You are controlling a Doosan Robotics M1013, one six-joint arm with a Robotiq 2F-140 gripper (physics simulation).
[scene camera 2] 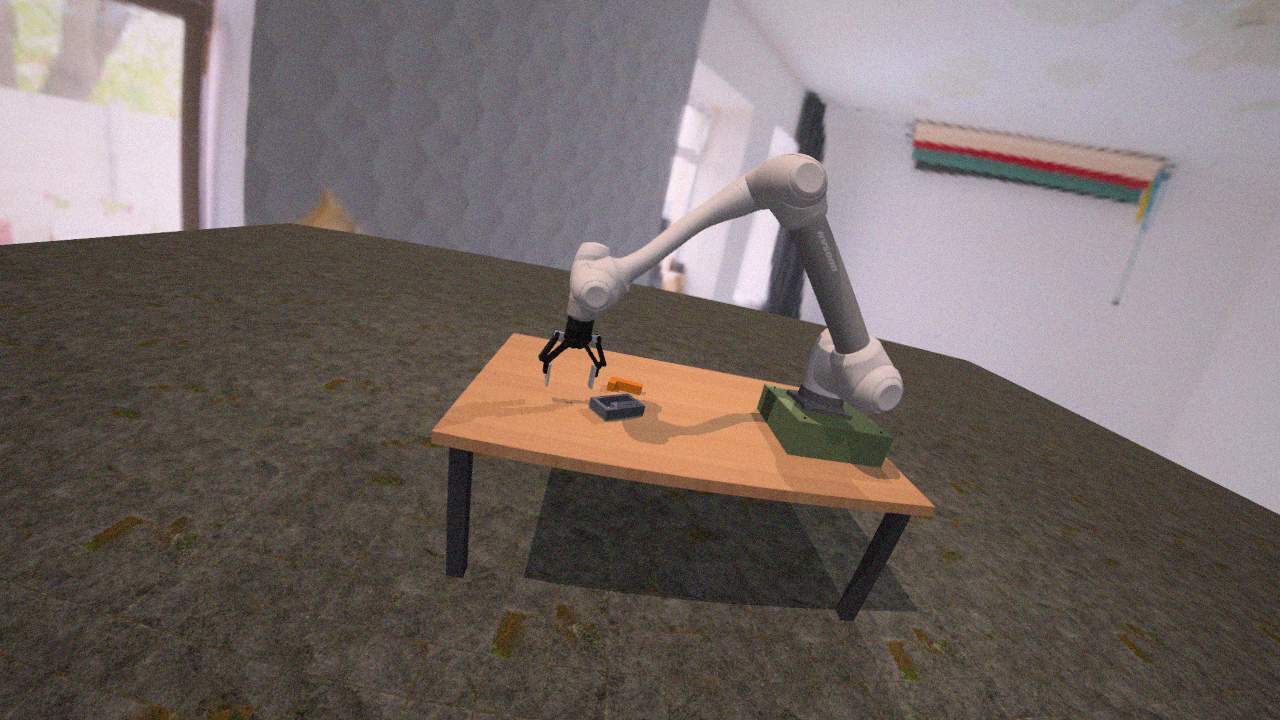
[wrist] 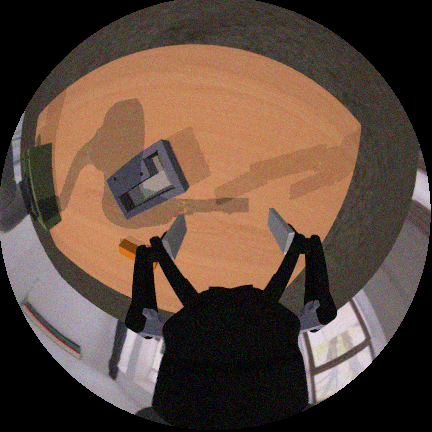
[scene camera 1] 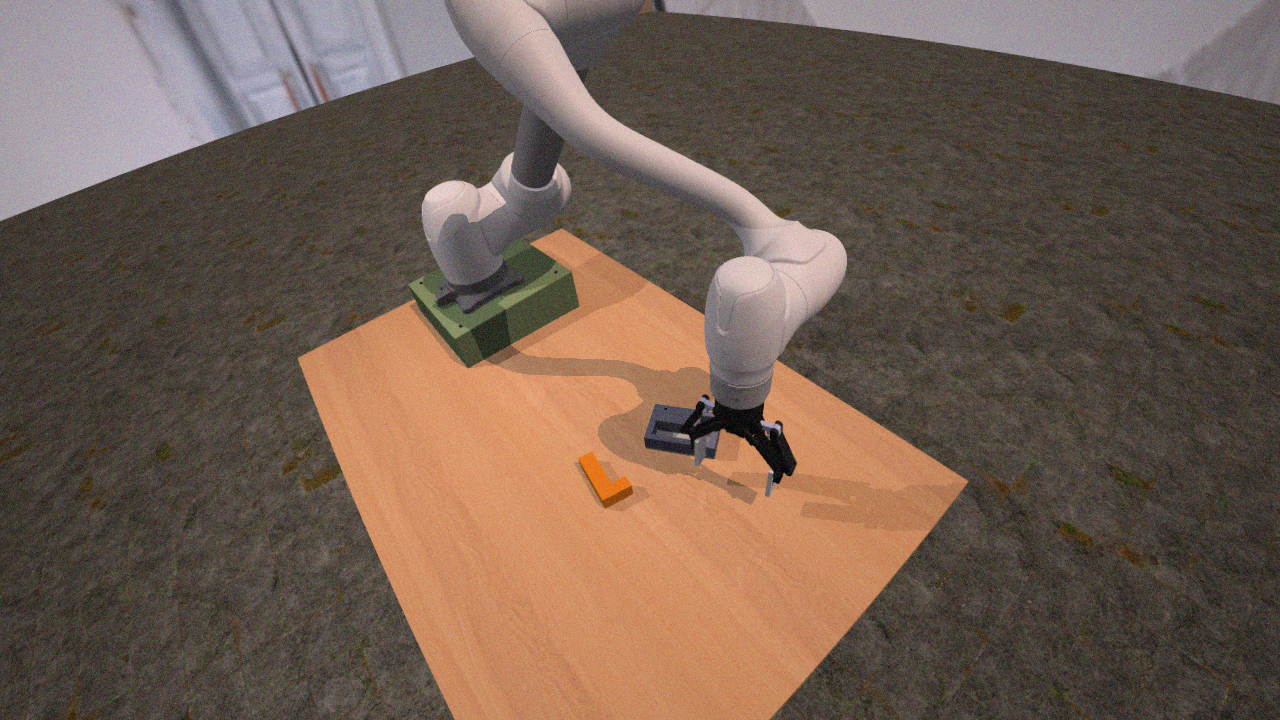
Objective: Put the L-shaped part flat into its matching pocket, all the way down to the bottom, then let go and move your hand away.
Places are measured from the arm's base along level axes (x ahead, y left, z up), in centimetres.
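Where they show: gripper, fingertip midpoint: (scene camera 2: 568, 385) (wrist: 226, 219) (scene camera 1: 734, 474); arm's base at its link origin: (scene camera 2: 817, 405) (scene camera 1: 481, 284).
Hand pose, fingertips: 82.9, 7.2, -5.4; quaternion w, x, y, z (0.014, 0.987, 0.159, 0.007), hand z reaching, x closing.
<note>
Each offset is from my fingertips to the centre of the thing, as dx, dy, dz. Level surfaces: height alone.
The orange L-shaped part {-18.1, -16.0, -3.4} (scene camera 1: 597, 479) (scene camera 2: 623, 385) (wrist: 127, 249) lies flat on the table, beside the pocket block and apart from it. In the wrist view the left finger linkage hides some of it. The dark grey-blue block {-15.4, +2.0, -3.0} (scene camera 1: 671, 444) (scene camera 2: 618, 413) (wrist: 131, 175) sits on the table, and its L-shaped pocket is empty. My gripper (scene camera 1: 734, 469) (scene camera 2: 570, 377) (wrist: 226, 219) is wide open and points down above the table, with nothing between its fingers. It is off to the side of both the part and the block, away from the arm's base.
The wooden table {dz -4.9} (scene camera 1: 501, 555) (scene camera 2: 698, 465) (wrist: 240, 100) carries everything. The green base block (scene camera 1: 537, 313) (scene camera 2: 827, 438) (wrist: 44, 185) under the arm stands at the table's far end in scene camera 1. In that view the block lies between the orange part and the table's right edge.
</note>
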